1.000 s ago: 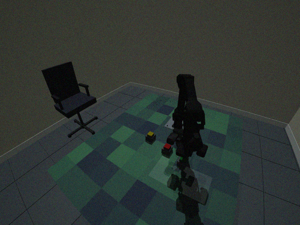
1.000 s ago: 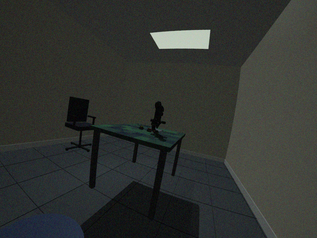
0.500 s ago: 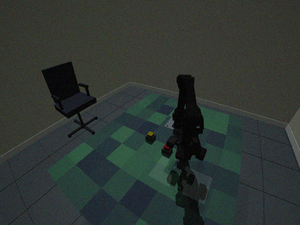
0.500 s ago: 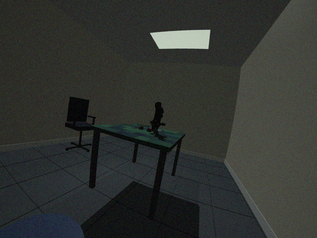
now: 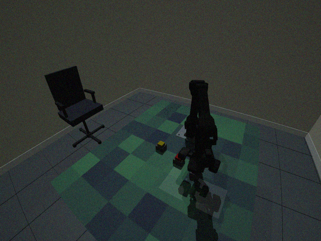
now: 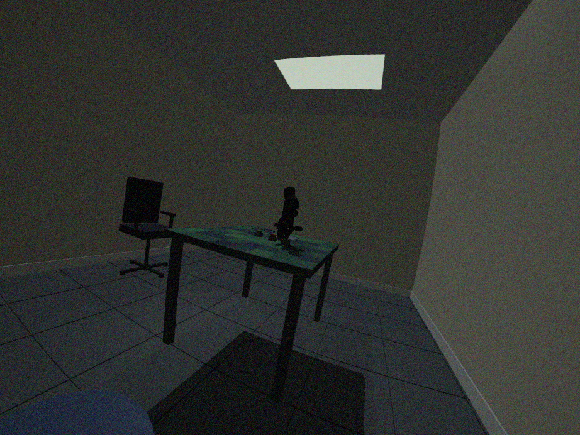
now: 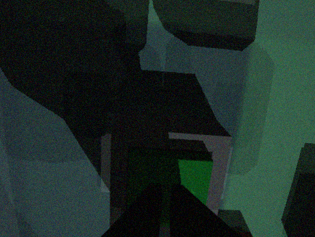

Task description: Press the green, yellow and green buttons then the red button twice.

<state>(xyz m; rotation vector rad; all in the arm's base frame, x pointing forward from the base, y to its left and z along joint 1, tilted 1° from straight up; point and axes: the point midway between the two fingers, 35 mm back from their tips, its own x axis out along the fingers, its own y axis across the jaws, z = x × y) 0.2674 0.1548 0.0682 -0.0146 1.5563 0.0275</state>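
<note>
Right now the green button is 1 cm below my gripper tip. Round my gripper tip: red button (3 cm behind, 11 cm to the right); then yellow button (6 cm behind, 25 cm to the right); then orange button (6 cm behind, 4 cm to the right, 2 cm below).
</note>
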